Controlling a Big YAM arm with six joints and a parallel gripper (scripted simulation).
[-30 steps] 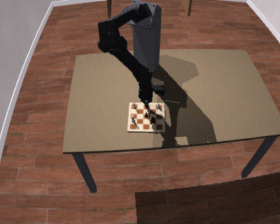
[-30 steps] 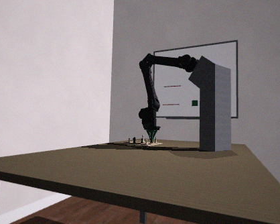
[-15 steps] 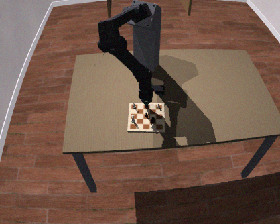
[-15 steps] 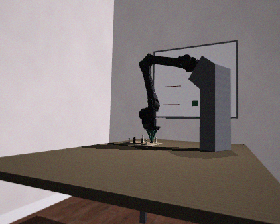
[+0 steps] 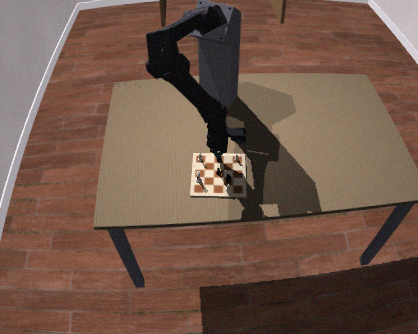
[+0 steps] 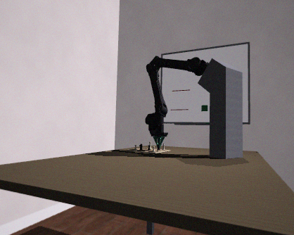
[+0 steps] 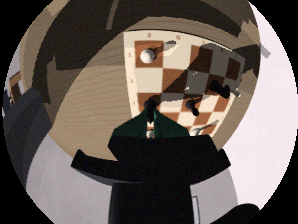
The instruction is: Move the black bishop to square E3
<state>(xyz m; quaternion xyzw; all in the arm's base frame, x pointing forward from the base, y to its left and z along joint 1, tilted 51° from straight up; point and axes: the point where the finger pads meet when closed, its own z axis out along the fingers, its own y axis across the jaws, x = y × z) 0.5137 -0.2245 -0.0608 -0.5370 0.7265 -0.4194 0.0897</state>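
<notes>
Right now the black bishop is right at my hand. Round my hand: chessboard (7 cm ahead, 3 cm to the right, 3 cm below).
</notes>
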